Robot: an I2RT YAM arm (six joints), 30 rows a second.
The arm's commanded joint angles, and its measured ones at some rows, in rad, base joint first. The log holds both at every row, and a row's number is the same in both.
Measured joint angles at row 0: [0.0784, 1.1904, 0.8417, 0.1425, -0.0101, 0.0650]
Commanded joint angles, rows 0 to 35: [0.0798, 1.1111, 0.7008, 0.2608, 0.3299, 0.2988]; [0.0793, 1.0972, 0.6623, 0.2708, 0.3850, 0.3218]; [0.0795, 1.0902, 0.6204, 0.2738, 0.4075, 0.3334]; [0.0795, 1.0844, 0.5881, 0.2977, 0.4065, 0.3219]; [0.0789, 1.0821, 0.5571, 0.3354, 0.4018, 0.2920]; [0.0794, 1.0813, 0.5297, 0.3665, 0.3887, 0.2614]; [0.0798, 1.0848, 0.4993, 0.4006, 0.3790, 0.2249]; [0.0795, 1.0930, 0.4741, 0.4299, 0.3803, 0.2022]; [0.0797, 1.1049, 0.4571, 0.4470, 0.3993, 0.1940]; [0.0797, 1.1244, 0.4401, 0.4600, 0.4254, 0.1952]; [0.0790, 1.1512, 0.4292, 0.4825, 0.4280, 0.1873]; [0.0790, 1.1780, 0.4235, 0.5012, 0.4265, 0.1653]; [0.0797, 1.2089, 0.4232, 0.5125, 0.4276, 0.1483]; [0.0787, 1.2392, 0.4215, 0.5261, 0.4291, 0.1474]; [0.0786, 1.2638, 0.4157, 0.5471, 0.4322, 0.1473]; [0.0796, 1.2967, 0.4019, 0.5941, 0.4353, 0.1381]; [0.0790, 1.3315, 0.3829, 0.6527, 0.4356, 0.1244]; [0.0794, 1.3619, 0.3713, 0.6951, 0.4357, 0.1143]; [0.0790, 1.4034, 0.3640, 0.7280, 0.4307, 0.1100]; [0.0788, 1.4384, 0.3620, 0.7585, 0.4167, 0.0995]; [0.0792, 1.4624, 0.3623, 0.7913, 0.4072, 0.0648]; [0.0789, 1.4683, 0.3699, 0.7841, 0.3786, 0.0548]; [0.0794, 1.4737, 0.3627, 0.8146, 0.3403, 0.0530]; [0.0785, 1.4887, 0.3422, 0.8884, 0.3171, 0.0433]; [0.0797, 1.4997, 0.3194, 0.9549, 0.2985, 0.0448]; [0.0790, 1.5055, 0.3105, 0.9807, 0.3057, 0.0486]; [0.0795, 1.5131, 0.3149, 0.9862, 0.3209, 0.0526]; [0.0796, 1.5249, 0.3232, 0.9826, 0.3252, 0.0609]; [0.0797, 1.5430, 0.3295, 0.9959, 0.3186, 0.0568]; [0.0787, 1.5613, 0.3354, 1.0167, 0.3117, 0.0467]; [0.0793, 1.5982, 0.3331, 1.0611, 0.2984, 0.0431]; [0.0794, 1.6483, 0.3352, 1.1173, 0.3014, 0.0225]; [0.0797, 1.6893, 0.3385, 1.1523, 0.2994, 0.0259]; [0.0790, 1.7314, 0.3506, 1.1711, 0.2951, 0.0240]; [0.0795, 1.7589, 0.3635, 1.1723, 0.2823, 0.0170]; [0.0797, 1.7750, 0.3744, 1.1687, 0.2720, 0.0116]
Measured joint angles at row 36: [0.0776, 1.7248, 0.3508, 1.0557, 0.3012, 0.0349]
